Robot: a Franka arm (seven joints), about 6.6 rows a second.
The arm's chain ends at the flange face. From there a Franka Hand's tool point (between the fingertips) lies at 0.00 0.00 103.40 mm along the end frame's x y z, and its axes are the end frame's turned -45 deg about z.
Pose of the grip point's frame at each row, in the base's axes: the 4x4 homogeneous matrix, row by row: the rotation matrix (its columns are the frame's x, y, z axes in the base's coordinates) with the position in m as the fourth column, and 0 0 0 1 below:
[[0.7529 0.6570 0.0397 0.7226], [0.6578 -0.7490 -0.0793 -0.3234], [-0.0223 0.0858 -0.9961 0.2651], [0 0 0 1]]
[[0.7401 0.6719 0.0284 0.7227], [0.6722 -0.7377 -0.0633 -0.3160], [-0.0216 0.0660 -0.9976 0.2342], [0 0 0 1]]
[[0.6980 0.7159 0.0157 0.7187], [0.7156 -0.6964 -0.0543 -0.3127], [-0.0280 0.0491 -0.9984 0.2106], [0 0 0 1]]
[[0.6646 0.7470 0.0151 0.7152], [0.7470 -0.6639 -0.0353 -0.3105], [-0.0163 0.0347 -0.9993 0.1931], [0 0 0 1]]
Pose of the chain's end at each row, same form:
[[0.9969 -0.0678 0.0397 0.7185], [-0.0645 -0.9948 -0.0793 -0.3152], [0.0449 0.0764 -0.9961 0.3681], [0 0 0 1]]
[[0.9984 -0.0482 0.0284 0.7198], [-0.0463 -0.9969 -0.0633 -0.3095], [0.0314 0.0619 -0.9976 0.3374], [0 0 0 1]]
[[0.9998 0.0127 0.0157 0.7171], [0.0136 -0.9984 -0.0543 -0.3071], [0.0149 0.0545 -0.9984 0.3138], [0 0 0 1]]
[[0.9982 0.0583 0.0151 0.7136], [0.0588 -0.9977 -0.0353 -0.3068], [0.0130 0.0361 -0.9993 0.2964], [0 0 0 1]]

